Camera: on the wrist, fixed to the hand. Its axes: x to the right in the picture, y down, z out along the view.
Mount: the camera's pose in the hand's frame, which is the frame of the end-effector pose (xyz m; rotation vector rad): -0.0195 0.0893 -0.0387 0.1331 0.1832 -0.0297
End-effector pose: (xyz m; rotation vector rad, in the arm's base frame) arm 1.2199 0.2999 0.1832 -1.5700 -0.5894 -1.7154
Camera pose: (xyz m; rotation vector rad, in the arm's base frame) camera 1.2629 0.2185 0.1460 -1.3018 -0.6228 -1.7809
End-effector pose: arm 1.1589 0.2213 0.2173 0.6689 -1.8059 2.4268
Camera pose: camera 1.1390 0.2327 0.1207 0.4596 -1.5680 2.5126
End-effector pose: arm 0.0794 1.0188 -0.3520 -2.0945 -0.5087 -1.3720
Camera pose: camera 0.0979 0.9257 -0.3811 -1.8415 -0.5408 -1.4876
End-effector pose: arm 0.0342 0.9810 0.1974 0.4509 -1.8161 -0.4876
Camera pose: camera 0.0713 1.0624 0.2404 0.5954 -1.6724 -0.3352
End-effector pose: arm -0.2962 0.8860 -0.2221 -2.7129 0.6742 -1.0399
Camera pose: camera -0.3663 0.8164 -0.2317 -2.5434 0.5708 -1.3033
